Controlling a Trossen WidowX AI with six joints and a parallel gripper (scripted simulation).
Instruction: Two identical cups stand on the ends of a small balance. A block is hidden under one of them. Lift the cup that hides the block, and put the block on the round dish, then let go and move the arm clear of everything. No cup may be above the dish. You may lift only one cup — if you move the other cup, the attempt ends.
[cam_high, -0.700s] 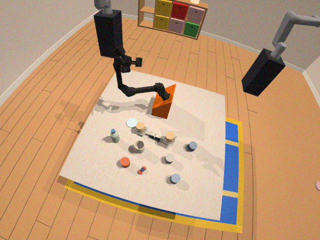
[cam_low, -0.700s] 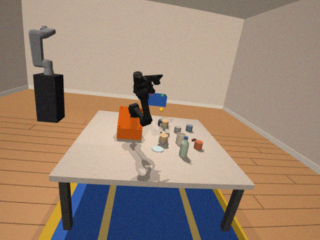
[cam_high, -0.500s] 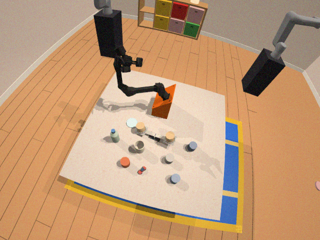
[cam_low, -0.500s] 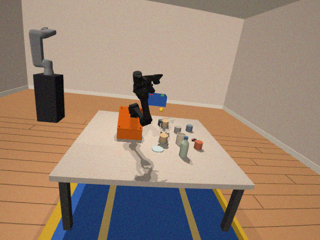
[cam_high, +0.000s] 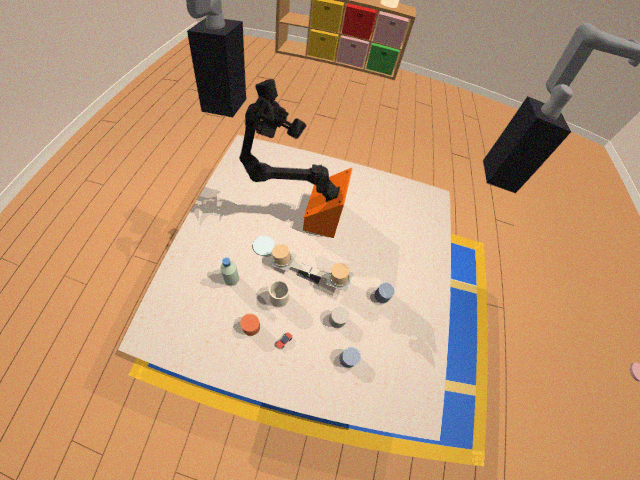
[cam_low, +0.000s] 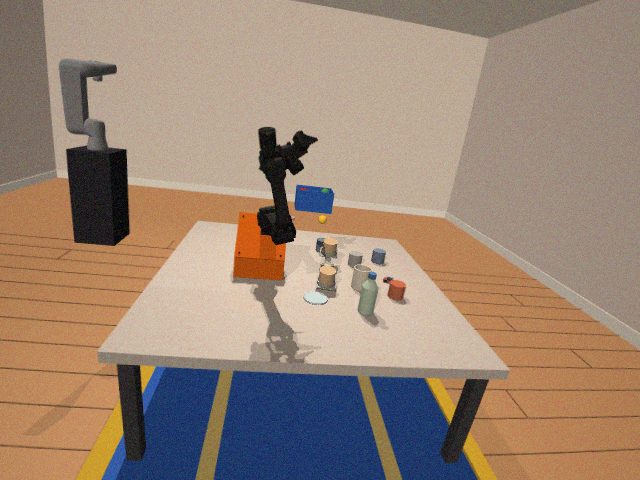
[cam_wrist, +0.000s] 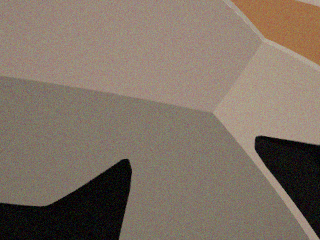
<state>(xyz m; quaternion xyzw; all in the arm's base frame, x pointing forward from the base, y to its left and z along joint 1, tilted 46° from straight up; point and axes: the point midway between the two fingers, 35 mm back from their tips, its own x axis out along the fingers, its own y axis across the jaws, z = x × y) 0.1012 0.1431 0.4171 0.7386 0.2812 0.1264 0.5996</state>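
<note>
The tan cup lies 140 mm ahead of my gripper tip, 30 mm to the left of it and 540 mm below it. From my gripper tip the other things lie so: green block: 140 mm ahead, 50 mm to the left, 560 mm below; pale blue round dish: 90 mm ahead, 60 mm to the right, 600 mm below; green bottle: 280 mm ahead, 130 mm to the right, 490 mm below.
</note>
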